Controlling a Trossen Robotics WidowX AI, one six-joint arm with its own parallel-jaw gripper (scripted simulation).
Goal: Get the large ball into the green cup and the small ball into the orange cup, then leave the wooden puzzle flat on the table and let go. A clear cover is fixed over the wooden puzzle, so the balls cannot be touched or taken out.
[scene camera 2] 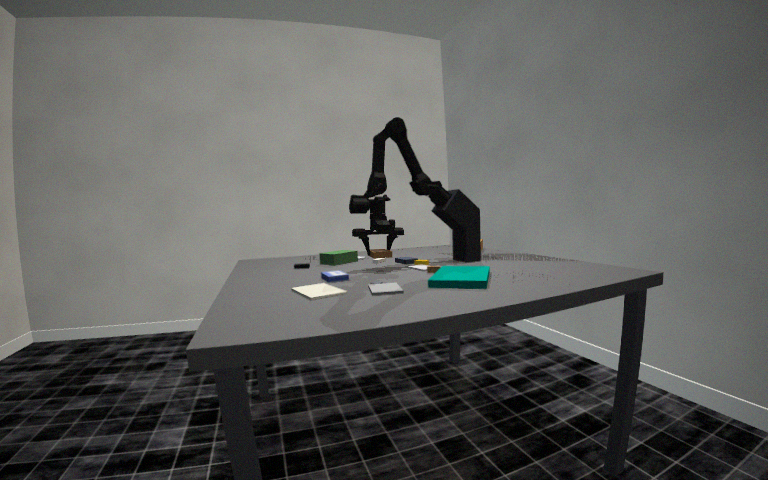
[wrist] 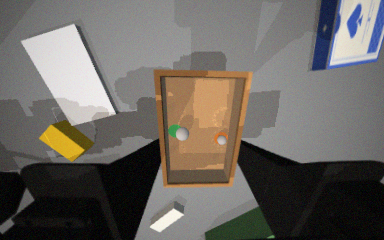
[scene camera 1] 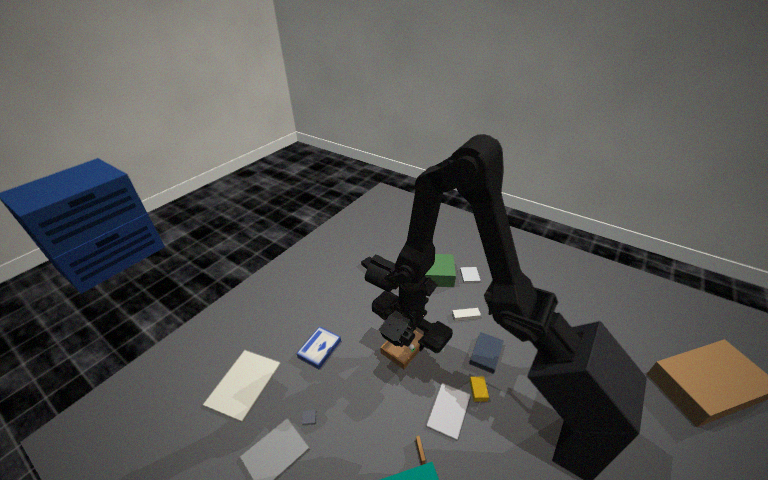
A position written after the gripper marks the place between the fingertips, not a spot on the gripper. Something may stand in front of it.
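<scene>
The gripper (scene camera 1: 408, 341) shares its scene with a wooden puzzle (scene camera 1: 402, 356), a slate-blue block (scene camera 1: 486, 353) and a green block (scene camera 1: 442, 272), along with a white sheet (scene camera 1: 447, 415). A teal slab (scene camera 2: 462, 277) is visible too, as is the gripper (scene camera 2: 378, 255). From the wrist, the view takes in the gripper (wrist: 198, 141), the wooden puzzle (wrist: 200, 120), the white sheet (wrist: 62, 57) and a yellow block (wrist: 63, 137), while the teal slab is out of frame in the wrist view.
</scene>
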